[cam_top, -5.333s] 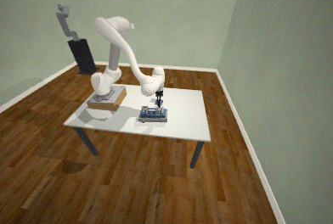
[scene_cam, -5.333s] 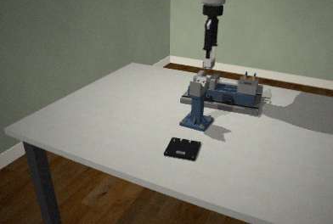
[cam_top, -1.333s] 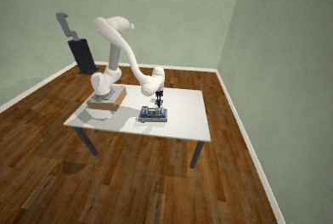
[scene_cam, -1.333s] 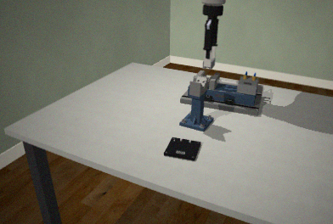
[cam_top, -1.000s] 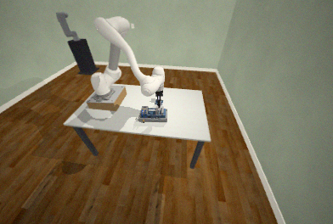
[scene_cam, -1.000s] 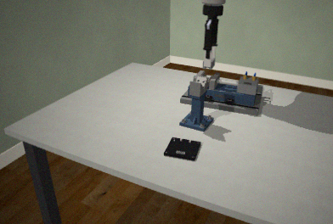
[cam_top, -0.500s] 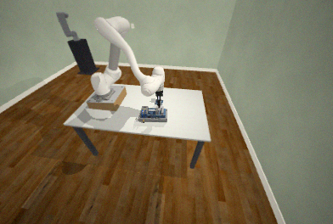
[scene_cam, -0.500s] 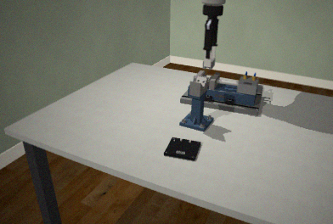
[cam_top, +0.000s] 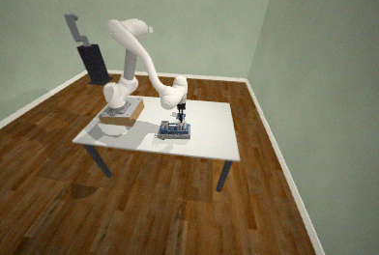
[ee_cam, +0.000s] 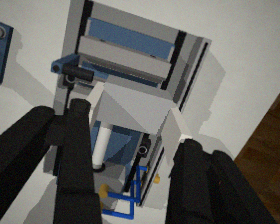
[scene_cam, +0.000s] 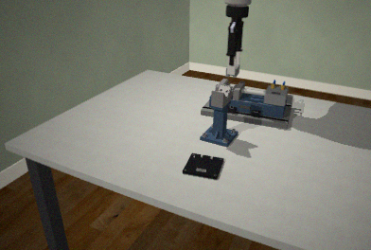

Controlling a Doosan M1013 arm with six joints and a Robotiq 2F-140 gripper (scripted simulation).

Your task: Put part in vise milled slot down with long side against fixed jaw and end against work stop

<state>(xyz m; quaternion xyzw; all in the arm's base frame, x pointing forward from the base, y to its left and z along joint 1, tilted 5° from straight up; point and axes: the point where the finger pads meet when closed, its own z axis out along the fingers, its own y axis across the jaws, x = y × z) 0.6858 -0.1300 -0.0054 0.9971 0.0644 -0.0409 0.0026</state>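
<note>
The part lies 3 cm below my hand. Round my hand: cylinder rod (9 cm behind, 1 cm to the left, 9 cm below); then fixed jaw (3 cm ahead, 2 cm to the left, 9 cm below); then work stop (1 cm behind, 7 cm to the left, 8 cm below).
</note>
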